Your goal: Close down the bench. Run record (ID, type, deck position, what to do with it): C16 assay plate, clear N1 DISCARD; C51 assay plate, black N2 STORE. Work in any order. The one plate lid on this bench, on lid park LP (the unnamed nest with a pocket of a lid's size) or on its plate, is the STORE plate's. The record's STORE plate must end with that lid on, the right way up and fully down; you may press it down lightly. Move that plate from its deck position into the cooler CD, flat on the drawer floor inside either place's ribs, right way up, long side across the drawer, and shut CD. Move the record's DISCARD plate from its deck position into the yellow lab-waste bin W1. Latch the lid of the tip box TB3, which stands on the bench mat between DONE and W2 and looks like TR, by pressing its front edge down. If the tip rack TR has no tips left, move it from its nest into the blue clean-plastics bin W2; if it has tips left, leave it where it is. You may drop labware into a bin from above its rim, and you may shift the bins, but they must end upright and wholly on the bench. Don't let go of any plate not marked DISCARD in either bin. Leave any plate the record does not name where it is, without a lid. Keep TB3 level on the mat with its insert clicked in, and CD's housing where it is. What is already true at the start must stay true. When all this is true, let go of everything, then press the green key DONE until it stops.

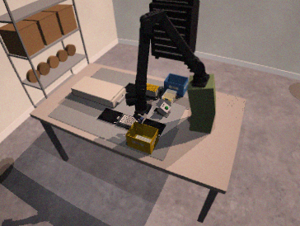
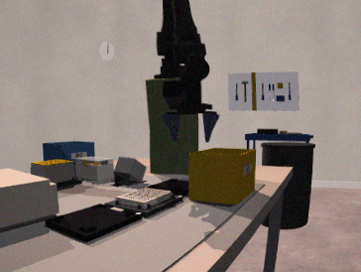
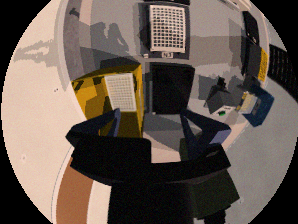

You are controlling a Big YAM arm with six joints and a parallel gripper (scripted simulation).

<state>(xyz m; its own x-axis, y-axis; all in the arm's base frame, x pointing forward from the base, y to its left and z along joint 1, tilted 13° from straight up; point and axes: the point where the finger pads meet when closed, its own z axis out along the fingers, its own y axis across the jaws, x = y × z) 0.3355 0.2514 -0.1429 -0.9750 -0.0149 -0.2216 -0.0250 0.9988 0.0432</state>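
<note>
The yellow-topped tip rack TR lies 160 mm ahead of my hand, 420 mm to the right of it and 100 mm below it. The rest, counted from my hand: green key DONE: 60 mm behind, 240 mm to the right, 90 mm below; yellow bin W1: 40 mm behind, 90 mm to the left, 110 mm below; white gridded plate: 150 mm ahead, 40 mm to the right, 130 mm below.
</note>
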